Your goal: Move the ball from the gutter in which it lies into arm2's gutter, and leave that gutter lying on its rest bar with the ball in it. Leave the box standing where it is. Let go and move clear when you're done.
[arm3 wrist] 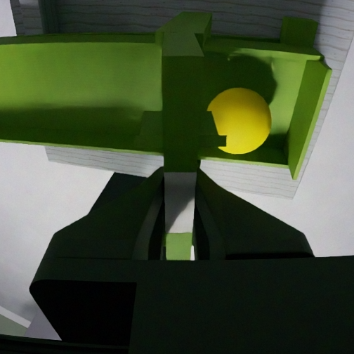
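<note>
A green gutter (pixel 80 75) runs across the upper part of the arm3 wrist view, with an end wall (pixel 308 117) at its right end. A yellow ball (pixel 241 121) lies in the gutter near that end wall, just right of the gutter's handle (pixel 182 105). The handle crosses over the gutter and comes down between the fingers. My arm3 gripper (pixel 180 175) is shut on this handle, one finger on each side. Arm1's and arm2's grippers do not show. I cannot tell from this view whether the gutter touches what is under it.
A pale grey wood-grained surface (pixel 250 181) shows below and behind the gutter, with an edge running down at the right. A dark shape (pixel 117 192) shows behind the left finger. The pale floor (pixel 55 200) lies beyond.
</note>
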